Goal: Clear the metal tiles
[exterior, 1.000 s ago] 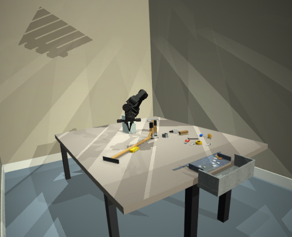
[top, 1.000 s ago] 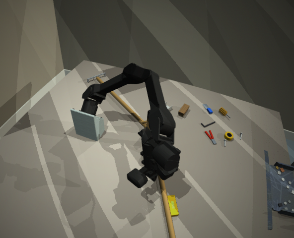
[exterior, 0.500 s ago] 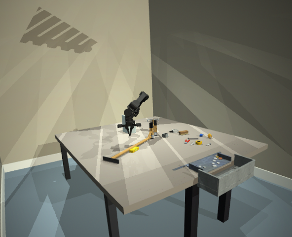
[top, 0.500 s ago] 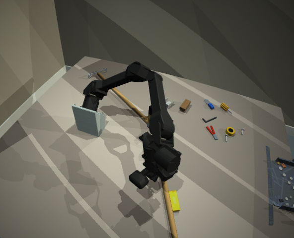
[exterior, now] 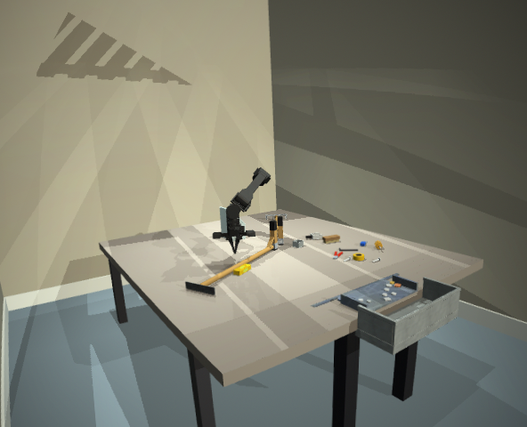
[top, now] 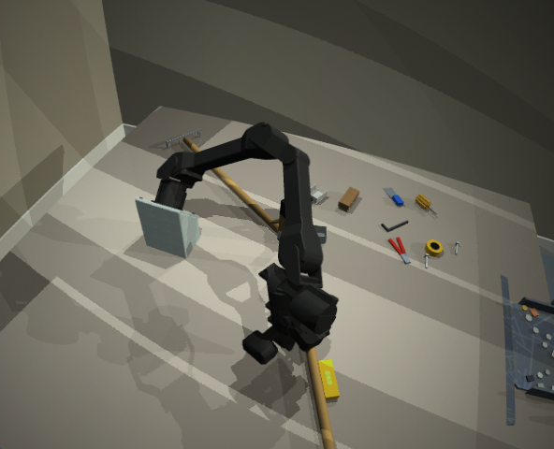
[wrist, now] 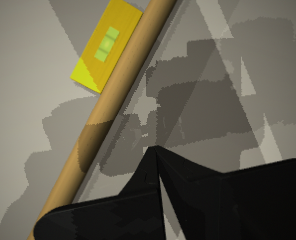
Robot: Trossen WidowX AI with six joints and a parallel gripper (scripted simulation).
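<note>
Now: the long scraper 5 cm ahead of my gripper tip, 1 cm to the left of it and 1 cm above it. Also, from my gripper tip: small grey box (38 cm to the left, 4 cm below, 3 cm behind); yellow spirit level (11 cm ahead, 3 cm below, 2 cm to the right); hex key (51 cm to the left, 17 cm ahead, 5 cm below).
</note>
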